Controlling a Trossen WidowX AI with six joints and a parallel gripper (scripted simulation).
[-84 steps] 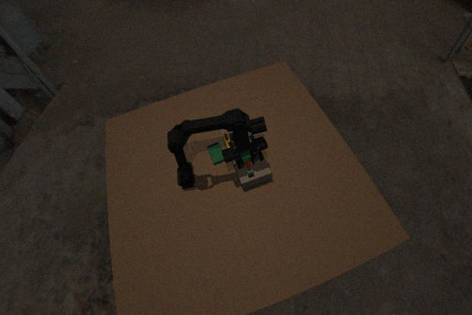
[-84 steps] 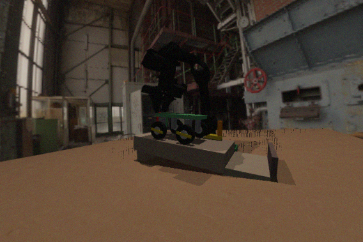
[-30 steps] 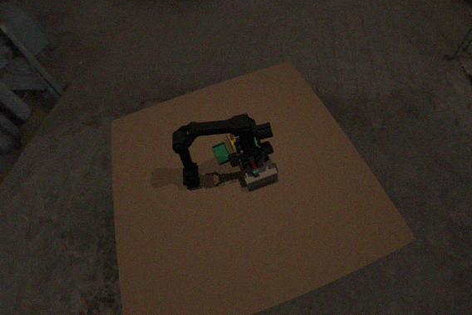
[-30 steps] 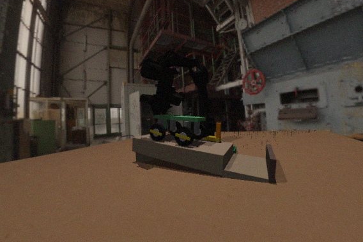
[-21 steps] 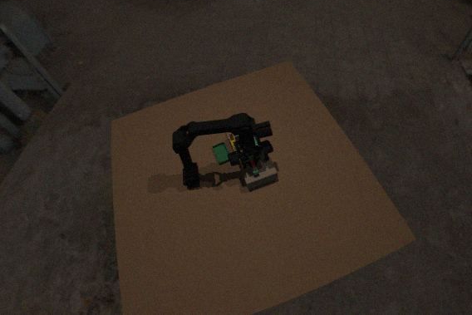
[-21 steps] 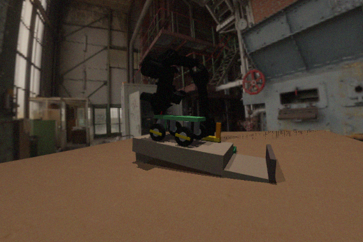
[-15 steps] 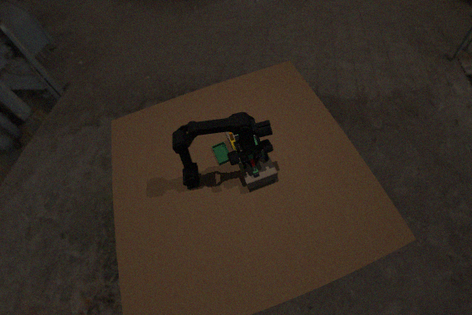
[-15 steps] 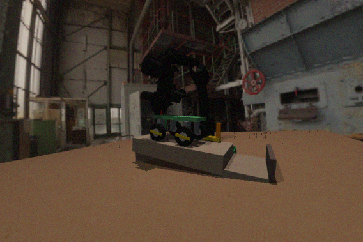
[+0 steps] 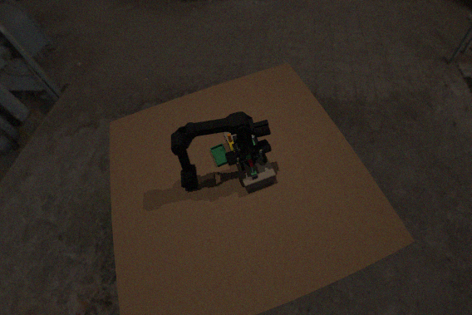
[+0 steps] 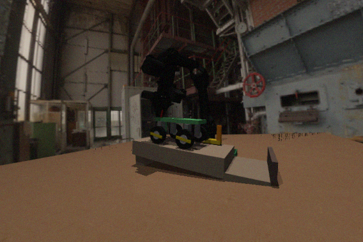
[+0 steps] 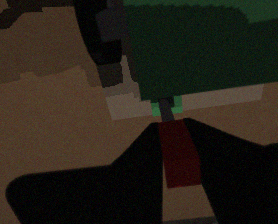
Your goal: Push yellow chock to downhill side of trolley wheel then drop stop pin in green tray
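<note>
My gripper tip is now 14 cm past the green tray, 19 cm to the right of it and 17 cm above it. From my gripper tip the other things lie so: red-headed stop pin: right at my gripper tip; green-decked trolley: 1 cm ahead, 10 cm to the left, 5 cm below; ramp: 1 cm ahead, 11 cm to the left, 11 cm below.
</note>
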